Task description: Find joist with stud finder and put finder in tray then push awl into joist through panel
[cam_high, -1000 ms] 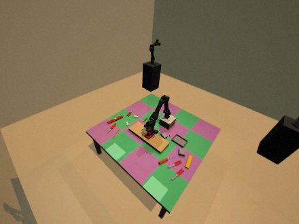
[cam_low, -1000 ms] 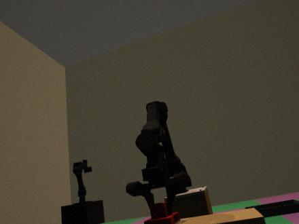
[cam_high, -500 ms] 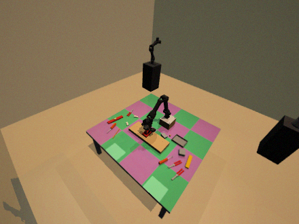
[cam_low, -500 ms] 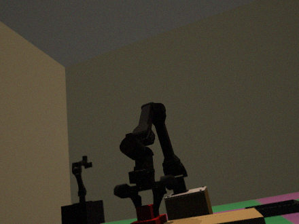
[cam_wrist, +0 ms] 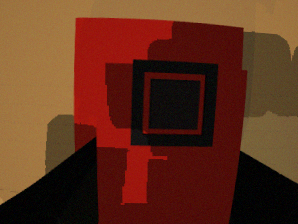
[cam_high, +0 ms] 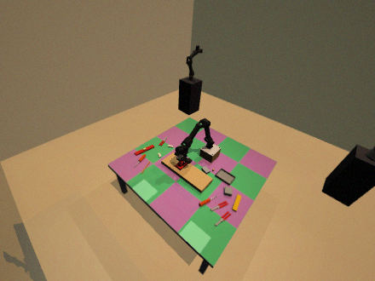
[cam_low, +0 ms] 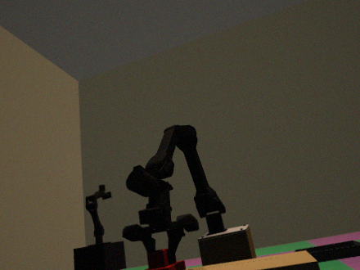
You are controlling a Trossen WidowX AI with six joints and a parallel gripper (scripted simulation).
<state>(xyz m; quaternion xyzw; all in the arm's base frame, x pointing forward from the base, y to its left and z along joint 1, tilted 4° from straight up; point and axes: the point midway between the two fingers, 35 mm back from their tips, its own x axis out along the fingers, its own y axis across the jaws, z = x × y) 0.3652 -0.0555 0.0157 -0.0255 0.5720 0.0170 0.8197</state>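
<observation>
My gripper tip is now 38 cm to the right of the grey tray, 24 cm past it and 5 cm above it. From my gripper tip the other things lie so: orange pencil 25 cm to the right, 25 cm ahead, 6 cm below; awl 17 cm to the right, 17 cm behind, 6 cm below; stud finder 2 cm above, 1 cm ahead.
</observation>
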